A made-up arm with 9 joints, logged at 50 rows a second.
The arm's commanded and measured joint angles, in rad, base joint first. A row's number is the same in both.
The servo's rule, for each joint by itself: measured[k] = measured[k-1] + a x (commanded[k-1-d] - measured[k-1]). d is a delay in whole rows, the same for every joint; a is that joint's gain. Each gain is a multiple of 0.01, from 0.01 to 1. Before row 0 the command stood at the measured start. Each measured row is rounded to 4 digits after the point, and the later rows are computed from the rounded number. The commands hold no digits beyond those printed.
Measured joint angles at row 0:
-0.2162 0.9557 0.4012 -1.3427 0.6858 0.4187 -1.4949 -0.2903 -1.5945
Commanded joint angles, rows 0 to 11:
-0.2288 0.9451 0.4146 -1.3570 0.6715 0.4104 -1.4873 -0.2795 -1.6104
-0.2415 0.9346 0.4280 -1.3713 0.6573 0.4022 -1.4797 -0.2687 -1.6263
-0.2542 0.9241 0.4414 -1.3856 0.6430 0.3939 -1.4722 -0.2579 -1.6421
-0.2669 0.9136 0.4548 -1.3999 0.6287 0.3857 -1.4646 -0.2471 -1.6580
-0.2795 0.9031 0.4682 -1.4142 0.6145 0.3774 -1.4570 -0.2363 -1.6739
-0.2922 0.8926 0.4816 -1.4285 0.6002 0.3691 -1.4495 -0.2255 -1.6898
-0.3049 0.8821 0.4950 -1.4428 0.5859 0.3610 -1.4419 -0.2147 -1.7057
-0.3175 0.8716 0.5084 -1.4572 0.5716 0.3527 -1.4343 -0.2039 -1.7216
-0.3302 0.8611 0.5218 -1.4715 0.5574 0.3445 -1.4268 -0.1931 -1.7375
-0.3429 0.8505 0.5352 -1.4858 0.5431 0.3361 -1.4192 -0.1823 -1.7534
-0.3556 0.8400 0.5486 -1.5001 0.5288 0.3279 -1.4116 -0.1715 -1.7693
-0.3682 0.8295 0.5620 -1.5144 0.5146 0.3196 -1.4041 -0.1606 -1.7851
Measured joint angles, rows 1 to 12:
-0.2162 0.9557 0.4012 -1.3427 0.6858 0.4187 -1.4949 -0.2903 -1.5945
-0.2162 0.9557 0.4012 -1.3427 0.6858 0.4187 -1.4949 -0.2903 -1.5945
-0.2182 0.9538 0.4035 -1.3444 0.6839 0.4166 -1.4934 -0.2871 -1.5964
-0.2219 0.9503 0.4077 -1.3476 0.6804 0.4130 -1.4907 -0.2816 -1.6000
-0.2271 0.9456 0.4134 -1.3522 0.6755 0.4082 -1.4870 -0.2745 -1.6051
-0.2335 0.9398 0.4204 -1.3579 0.6694 0.4026 -1.4825 -0.2663 -1.6114
-0.2409 0.9332 0.4285 -1.3647 0.6623 0.3963 -1.4774 -0.2573 -1.6189
-0.2491 0.9259 0.4375 -1.3724 0.6542 0.3895 -1.4718 -0.2478 -1.6274
-0.2580 0.9180 0.4473 -1.3808 0.6453 0.3824 -1.4658 -0.2379 -1.6368
-0.2675 0.9096 0.4577 -1.3900 0.6357 0.3750 -1.4595 -0.2277 -1.6470
-0.2775 0.9009 0.4686 -1.3998 0.6255 0.3674 -1.4530 -0.2173 -1.6579
-0.2880 0.8918 0.4799 -1.4101 0.6148 0.3596 -1.4462 -0.2068 -1.6694
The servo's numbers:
d 2
a 0.16 0.18 0.17 0.12 0.13 0.25 0.20 0.30 0.12

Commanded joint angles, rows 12 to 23:
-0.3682 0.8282 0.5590 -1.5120 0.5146 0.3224 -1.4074 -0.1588 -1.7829
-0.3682 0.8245 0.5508 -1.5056 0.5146 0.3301 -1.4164 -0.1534 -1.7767
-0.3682 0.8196 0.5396 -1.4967 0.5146 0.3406 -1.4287 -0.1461 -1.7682
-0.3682 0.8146 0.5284 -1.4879 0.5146 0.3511 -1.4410 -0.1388 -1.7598
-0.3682 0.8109 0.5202 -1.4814 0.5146 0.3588 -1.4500 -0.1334 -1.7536
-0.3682 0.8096 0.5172 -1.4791 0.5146 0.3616 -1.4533 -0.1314 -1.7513
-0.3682 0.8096 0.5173 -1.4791 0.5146 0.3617 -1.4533 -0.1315 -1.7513
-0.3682 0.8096 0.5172 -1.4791 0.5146 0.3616 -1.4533 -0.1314 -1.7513
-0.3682 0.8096 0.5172 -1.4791 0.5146 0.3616 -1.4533 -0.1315 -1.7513
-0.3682 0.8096 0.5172 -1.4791 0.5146 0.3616 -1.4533 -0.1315 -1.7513
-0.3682 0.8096 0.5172 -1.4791 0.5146 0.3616 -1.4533 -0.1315 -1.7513
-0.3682 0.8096 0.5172 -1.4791 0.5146 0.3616 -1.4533 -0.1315 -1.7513
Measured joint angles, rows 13 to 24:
-0.2988 0.8825 0.4916 -1.4209 0.6036 0.3517 -1.4393 -0.1962 -1.6814
-0.3099 0.8730 0.5036 -1.4321 0.5920 0.3437 -1.4323 -0.1855 -1.6938
-0.3192 0.8649 0.5130 -1.4417 0.5819 0.3384 -1.4273 -0.1775 -1.7045
-0.3270 0.8576 0.5194 -1.4494 0.5732 0.3363 -1.4251 -0.1703 -1.7132
-0.3336 0.8508 0.5228 -1.4551 0.5656 0.3374 -1.4258 -0.1630 -1.7198
-0.3391 0.8443 0.5238 -1.4590 0.5590 0.3408 -1.4288 -0.1557 -1.7246
-0.3438 0.8383 0.5232 -1.4617 0.5532 0.3453 -1.4330 -0.1490 -1.7281
-0.3477 0.8331 0.5222 -1.4638 0.5482 0.3494 -1.4371 -0.1437 -1.7309
-0.3510 0.8289 0.5214 -1.4656 0.5438 0.3525 -1.4403 -0.1400 -1.7333
-0.3538 0.8254 0.5207 -1.4672 0.5400 0.3548 -1.4429 -0.1374 -1.7355
-0.3561 0.8226 0.5201 -1.4686 0.5367 0.3565 -1.4450 -0.1356 -1.7374
-0.3580 0.8203 0.5196 -1.4699 0.5338 0.3578 -1.4467 -0.1344 -1.7391

